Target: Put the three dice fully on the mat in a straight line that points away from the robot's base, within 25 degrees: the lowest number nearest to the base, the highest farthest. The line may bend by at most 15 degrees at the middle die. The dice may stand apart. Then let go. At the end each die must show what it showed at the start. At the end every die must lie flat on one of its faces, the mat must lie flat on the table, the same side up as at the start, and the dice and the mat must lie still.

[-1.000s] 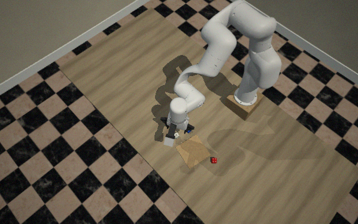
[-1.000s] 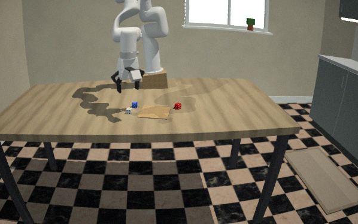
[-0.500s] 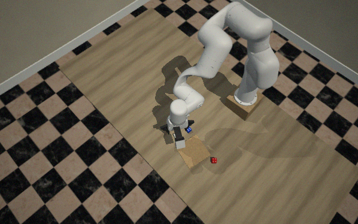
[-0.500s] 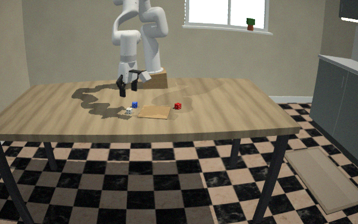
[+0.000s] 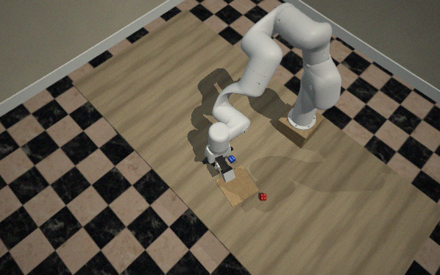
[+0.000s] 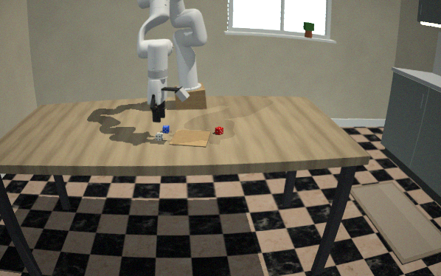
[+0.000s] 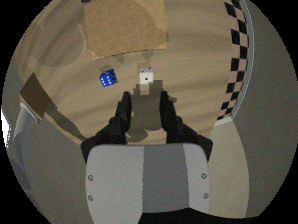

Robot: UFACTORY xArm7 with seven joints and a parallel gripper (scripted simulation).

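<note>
Now: the white die 9 cm below my hand. Round my hand: blue die (9 cm below, 7 cm behind, 3 cm to the left); then red die (24 cm to the left, 9 cm below, 1 cm behind); then tan mat (12 cm to the left, 10 cm below, 1 cm ahead).
</note>
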